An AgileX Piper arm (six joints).
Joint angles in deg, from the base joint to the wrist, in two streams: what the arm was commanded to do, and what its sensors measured. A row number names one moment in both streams.
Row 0, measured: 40.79, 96.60, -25.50, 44.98, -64.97, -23.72
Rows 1 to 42, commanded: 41.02, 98.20, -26.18, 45.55, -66.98, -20.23; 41.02, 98.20, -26.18, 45.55, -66.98, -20.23; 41.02, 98.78, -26.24, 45.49, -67.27, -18.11; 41.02, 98.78, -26.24, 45.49, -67.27, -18.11; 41.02, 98.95, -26.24, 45.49, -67.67, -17.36; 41.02, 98.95, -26.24, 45.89, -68.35, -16.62; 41.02, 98.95, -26.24, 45.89, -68.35, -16.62; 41.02, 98.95, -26.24, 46.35, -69.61, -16.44; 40.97, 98.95, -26.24, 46.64, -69.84, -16.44; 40.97, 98.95, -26.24, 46.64, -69.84, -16.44; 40.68, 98.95, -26.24, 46.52, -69.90, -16.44; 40.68, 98.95, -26.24, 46.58, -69.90, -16.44; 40.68, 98.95, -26.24, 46.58, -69.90, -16.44; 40.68, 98.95, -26.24, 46.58, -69.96, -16.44; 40.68, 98.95, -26.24, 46.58, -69.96, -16.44; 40.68, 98.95, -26.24, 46.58, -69.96, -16.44; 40.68, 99.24, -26.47, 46.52, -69.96, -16.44; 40.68, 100.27, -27.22, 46.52, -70.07, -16.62; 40.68, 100.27, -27.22, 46.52, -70.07, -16.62; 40.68, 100.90, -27.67, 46.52, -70.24, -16.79; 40.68, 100.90, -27.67, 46.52, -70.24, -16.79; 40.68, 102.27, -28.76, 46.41, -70.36, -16.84; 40.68, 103.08, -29.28, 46.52, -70.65, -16.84; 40.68, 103.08, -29.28, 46.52, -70.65, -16.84; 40.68, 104.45, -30.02, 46.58, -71.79, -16.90; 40.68, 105.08, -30.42, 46.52, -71.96, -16.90; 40.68, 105.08, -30.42, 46.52, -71.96, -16.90; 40.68, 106.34, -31.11, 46.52, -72.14, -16.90; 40.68, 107.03, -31.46, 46.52, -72.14, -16.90; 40.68, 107.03, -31.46, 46.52, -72.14, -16.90; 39.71, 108.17, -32.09, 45.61, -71.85, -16.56; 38.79, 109.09, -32.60, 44.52, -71.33, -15.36; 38.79, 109.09, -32.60, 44.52, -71.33, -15.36; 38.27, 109.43, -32.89, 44.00, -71.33, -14.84; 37.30, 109.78, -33.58, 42.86, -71.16, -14.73; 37.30, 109.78, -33.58, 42.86, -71.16, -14.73; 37.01, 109.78, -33.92, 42.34, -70.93, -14.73; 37.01, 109.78, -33.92, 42.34, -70.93, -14.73; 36.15, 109.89, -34.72, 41.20, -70.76, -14.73; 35.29, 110.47, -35.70, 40.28, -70.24, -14.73; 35.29, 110.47, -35.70, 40.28, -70.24, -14.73; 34.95, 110.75, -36.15, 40.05, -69.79, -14.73
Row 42, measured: 35.98, 110.07, -34.78, 41.65, -69.10, -15.07
